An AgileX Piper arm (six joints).
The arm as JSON. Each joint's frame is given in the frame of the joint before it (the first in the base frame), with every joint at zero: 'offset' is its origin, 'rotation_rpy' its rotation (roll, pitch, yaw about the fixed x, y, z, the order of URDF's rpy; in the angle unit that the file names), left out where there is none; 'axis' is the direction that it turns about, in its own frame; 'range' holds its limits. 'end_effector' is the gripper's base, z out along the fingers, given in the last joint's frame.
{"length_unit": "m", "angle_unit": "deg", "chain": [
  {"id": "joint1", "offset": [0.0, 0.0, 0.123], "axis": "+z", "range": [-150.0, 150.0]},
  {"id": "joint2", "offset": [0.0, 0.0, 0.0], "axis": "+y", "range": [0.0, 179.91]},
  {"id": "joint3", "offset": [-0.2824, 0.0, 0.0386], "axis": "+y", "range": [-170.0, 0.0]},
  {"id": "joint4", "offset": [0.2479, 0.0, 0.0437], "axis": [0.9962, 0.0, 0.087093], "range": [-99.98, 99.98]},
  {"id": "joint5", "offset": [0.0, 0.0, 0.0], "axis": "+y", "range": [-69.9, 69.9]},
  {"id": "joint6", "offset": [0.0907, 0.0, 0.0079], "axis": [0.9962, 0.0, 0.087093], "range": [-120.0, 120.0]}
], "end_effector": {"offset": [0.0, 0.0, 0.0], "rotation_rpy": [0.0, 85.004, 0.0]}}
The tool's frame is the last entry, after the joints.
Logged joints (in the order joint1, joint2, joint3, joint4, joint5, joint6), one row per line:
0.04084 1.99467 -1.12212 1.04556 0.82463 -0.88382
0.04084 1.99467 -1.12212 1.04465 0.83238 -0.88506
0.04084 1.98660 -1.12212 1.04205 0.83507 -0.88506
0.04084 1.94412 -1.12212 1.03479 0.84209 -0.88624
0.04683 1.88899 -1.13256 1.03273 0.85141 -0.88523
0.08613 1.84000 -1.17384 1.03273 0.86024 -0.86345
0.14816 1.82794 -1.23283 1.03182 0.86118 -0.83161
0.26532 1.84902 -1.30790 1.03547 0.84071 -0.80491
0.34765 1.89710 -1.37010 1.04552 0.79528 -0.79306
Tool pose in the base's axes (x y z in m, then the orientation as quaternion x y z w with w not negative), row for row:
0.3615 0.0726 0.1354 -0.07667 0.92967 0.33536 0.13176
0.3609 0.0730 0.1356 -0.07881 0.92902 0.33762 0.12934
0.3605 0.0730 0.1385 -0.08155 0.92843 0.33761 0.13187
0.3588 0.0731 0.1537 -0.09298 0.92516 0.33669 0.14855
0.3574 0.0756 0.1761 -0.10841 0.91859 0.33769 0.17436
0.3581 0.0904 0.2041 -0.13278 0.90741 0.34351 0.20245
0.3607 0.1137 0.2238 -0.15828 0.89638 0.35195 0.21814
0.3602 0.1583 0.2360 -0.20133 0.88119 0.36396 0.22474
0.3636 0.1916 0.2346 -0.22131 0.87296 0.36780 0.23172
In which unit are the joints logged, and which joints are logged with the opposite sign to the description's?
The joints are logged in radians. Opposite sign: none.
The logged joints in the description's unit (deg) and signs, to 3 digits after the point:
2.340 114.286 -64.293 59.906 47.248 -50.639
2.340 114.286 -64.293 59.854 47.692 -50.710
2.340 113.824 -64.293 59.705 47.846 -50.710
2.340 111.390 -64.293 59.289 48.248 -50.778
2.683 108.231 -64.891 59.171 48.782 -50.720
4.935 105.424 -67.256 59.171 49.288 -49.472
8.489 104.733 -70.636 59.119 49.342 -47.648
15.202 105.941 -74.937 59.328 48.169 -46.118
19.919 108.696 -78.501 59.904 45.566 -45.439

